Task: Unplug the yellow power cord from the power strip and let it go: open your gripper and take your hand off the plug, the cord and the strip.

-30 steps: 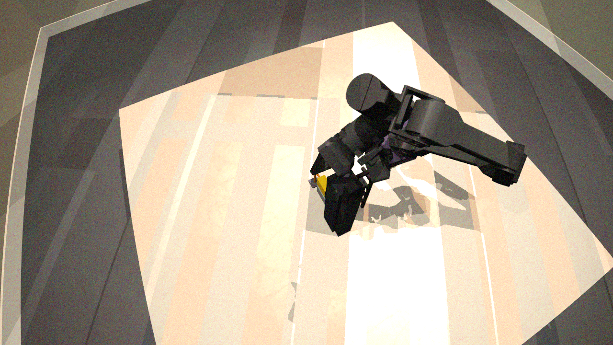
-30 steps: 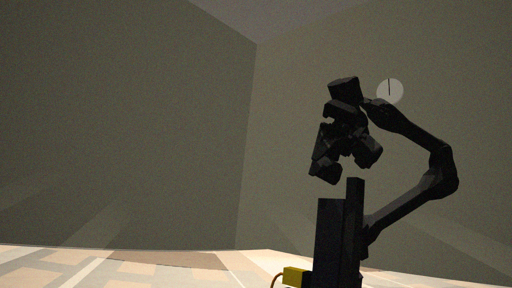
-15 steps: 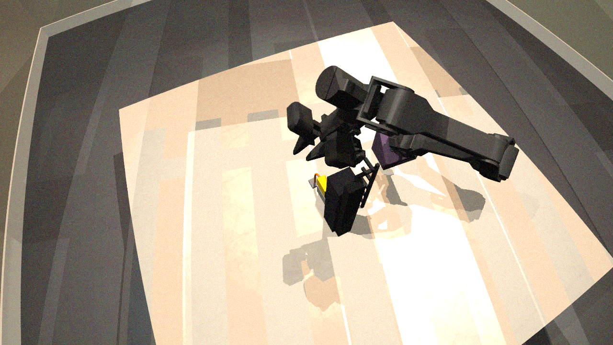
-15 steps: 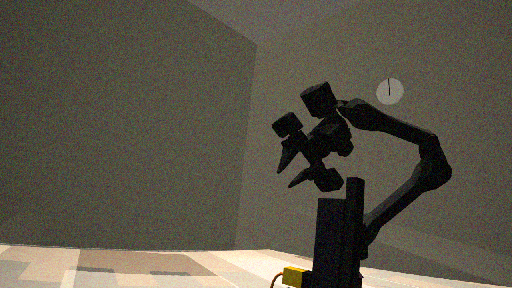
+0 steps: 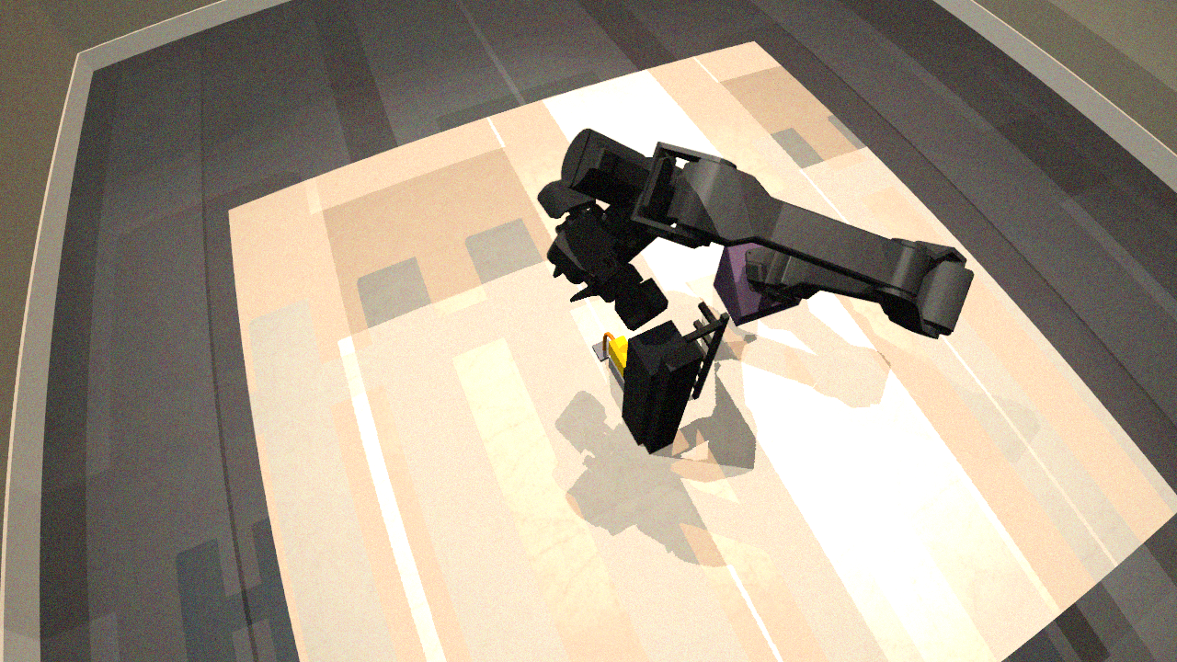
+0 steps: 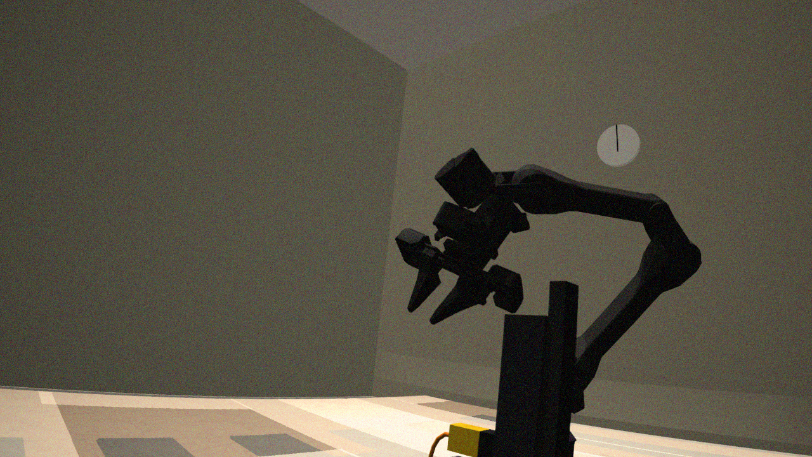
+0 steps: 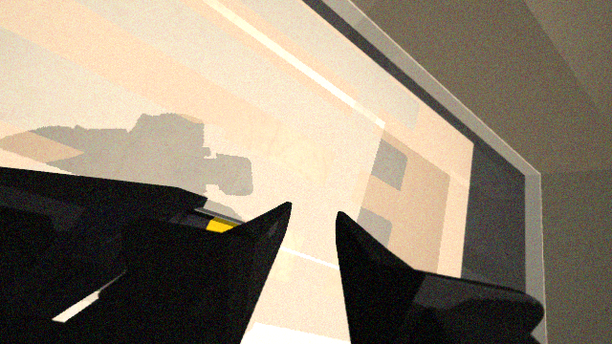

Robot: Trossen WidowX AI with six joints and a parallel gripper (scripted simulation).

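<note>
Now: gripper tip 120 mm to the right of the black power strip, 110 mm above it and 90 mm past it.
</note>
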